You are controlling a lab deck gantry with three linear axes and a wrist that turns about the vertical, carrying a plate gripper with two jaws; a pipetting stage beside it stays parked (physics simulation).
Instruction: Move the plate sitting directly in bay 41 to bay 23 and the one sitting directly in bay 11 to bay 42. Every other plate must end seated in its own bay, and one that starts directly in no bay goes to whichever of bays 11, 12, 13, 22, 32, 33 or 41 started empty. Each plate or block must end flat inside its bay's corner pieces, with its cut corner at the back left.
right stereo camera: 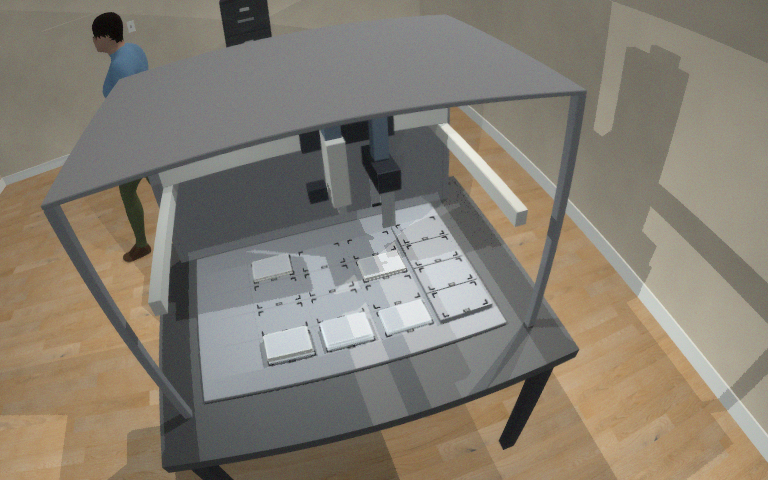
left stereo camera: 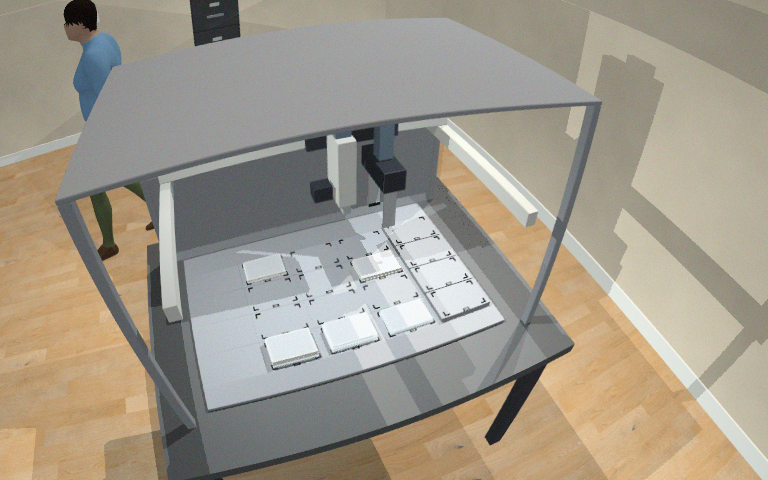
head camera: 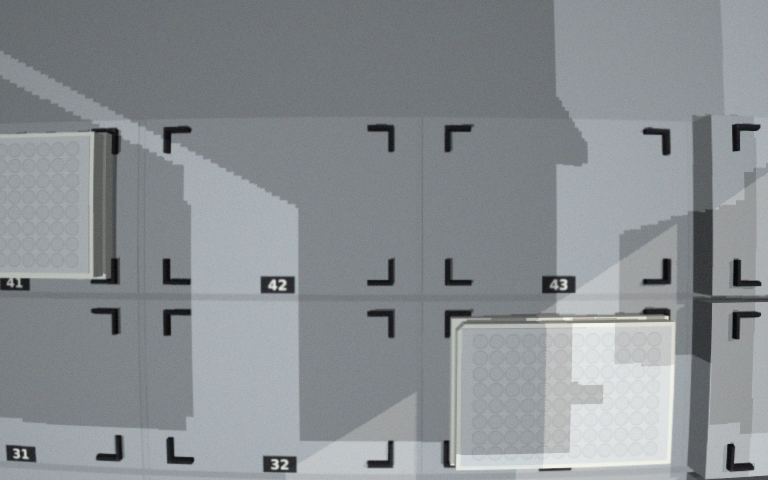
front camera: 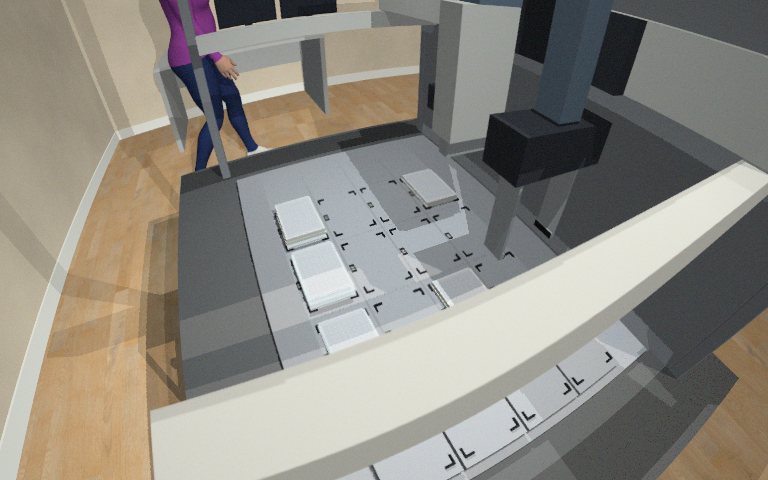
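Where they show: gripper, fingertip midpoint: point(right stereo camera: 383, 215) point(left stereo camera: 380, 215) point(front camera: 520, 240); robot's base at its link origin: point(right stereo camera: 269, 364) point(left stereo camera: 273, 368) point(front camera: 275, 214).
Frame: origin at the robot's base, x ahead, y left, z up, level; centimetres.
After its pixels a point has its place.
My gripper point(front camera: 519, 241) @[x 42.0, y 30.0, z 15.9 cm] point(left stereo camera: 381, 215) @[x 42.0, y 30.0, z 15.9 cm] point(right stereo camera: 382, 215) @[x 42.0, y 30.0, z 15.9 cm] is open and empty, raised above the deck's back right part; its jaws do not show in the head view. A pale plate point(front camera: 428, 187) @[x 7.5, y 35.7, z 1.4 cm] point(head camera: 45, 203) @[x 9.7, y 36.5, z 1.4 cm] point(left stereo camera: 264, 268) @[x 6.4, y 35.6, z 1.4 cm] point(right stereo camera: 272, 267) @[x 6.8, y 35.6, z 1.4 cm] lies in bay 41. Bay 42 point(head camera: 390, 272) @[x 29.3, y 32.6, z 0.3 cm] is empty, and bay 23 looks empty. A pale plate point(head camera: 566, 396) @[x 39.1, y 25.7, z 1.4 cm] point(left stereo camera: 377, 264) @[x 39.4, y 25.3, z 1.4 cm] point(right stereo camera: 381, 266) @[x 39.0, y 24.5, z 1.4 cm] lies at bay 33, cut corner back left, a lower rim showing beneath. At bay 11 the plate point(front camera: 300, 217) @[x 7.1, y 4.6, z 2.7 cm] point(left stereo camera: 291, 346) @[x 6.5, y 3.7, z 2.7 cm] point(right stereo camera: 287, 343) @[x 6.5, y 3.7, z 2.7 cm] looks two layers thick. Other cut corners are unclear.
Plates also lie in bay 12 point(front camera: 322, 271) @[x 23.6, y 4.4, z 2.7 cm] point(left stereo camera: 349, 331) @[x 22.5, y 3.5, z 2.7 cm] and bay 13 point(front camera: 348, 329) @[x 36.1, y 4.4, z 1.5 cm] point(left stereo camera: 406, 316) @[x 39.0, y 3.7, z 1.4 cm]. A raised strip of bays point(left stereo camera: 467, 310) @[x 55.9, y -0.8, z 1.1 cm] runs along the right. The pipetting stage point(front camera: 478, 73) point(left stereo camera: 341, 169) hangs left of the gripper. A pale rail point(front camera: 339, 390) @[x 61.9, y -2.7, z 40.0 cm] hides part of the deck.
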